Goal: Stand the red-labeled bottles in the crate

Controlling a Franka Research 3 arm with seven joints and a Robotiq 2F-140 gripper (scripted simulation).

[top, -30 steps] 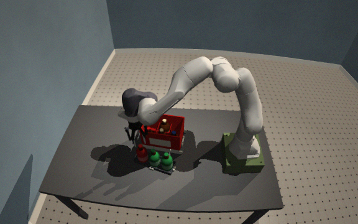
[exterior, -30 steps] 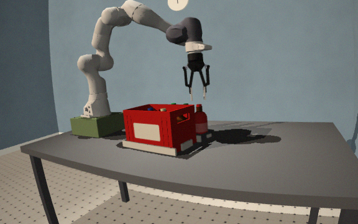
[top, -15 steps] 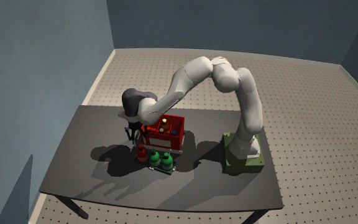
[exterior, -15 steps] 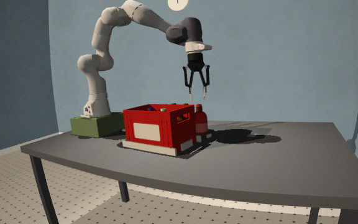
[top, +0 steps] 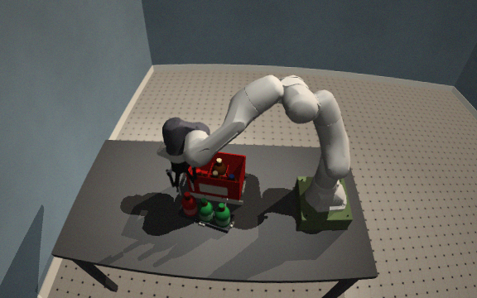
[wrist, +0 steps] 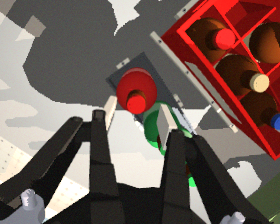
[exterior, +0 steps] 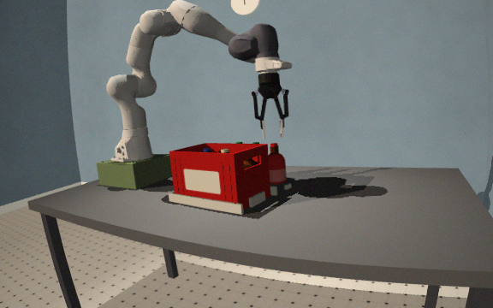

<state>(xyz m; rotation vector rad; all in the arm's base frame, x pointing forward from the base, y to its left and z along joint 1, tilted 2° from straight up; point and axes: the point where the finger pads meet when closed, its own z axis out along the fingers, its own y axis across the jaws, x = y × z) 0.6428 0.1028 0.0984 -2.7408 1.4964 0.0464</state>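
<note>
Now: the red-labeled bottle 130 mm below my hand. Also, from my hand: red crate: 110 mm behind, 190 mm to the right, 130 mm below.
</note>
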